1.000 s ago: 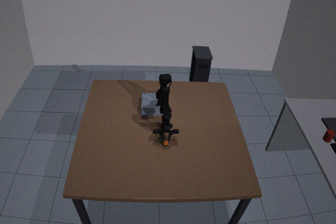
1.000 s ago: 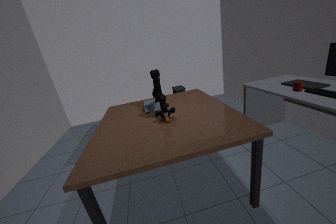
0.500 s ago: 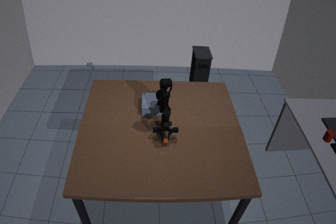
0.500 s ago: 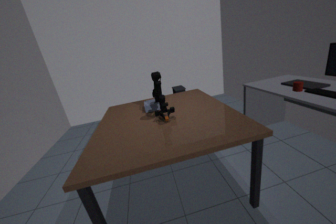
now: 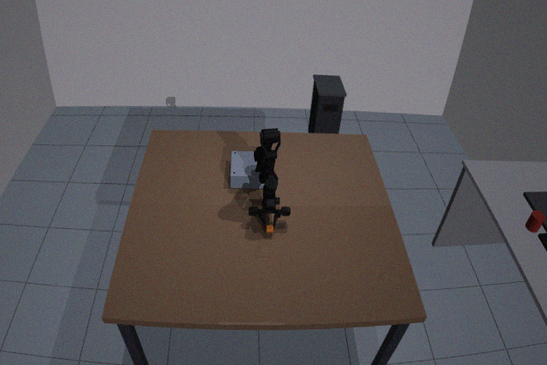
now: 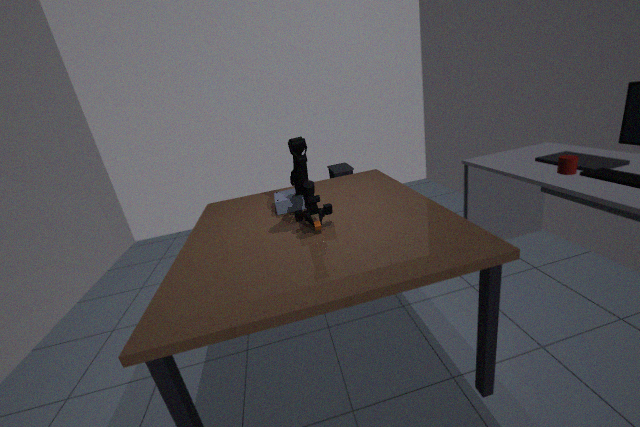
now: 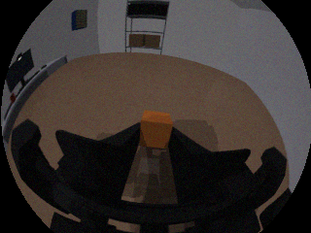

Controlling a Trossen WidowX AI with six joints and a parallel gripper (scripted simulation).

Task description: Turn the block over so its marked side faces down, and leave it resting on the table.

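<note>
Right now my gripper tip is 10 mm above the small orange block.
</note>
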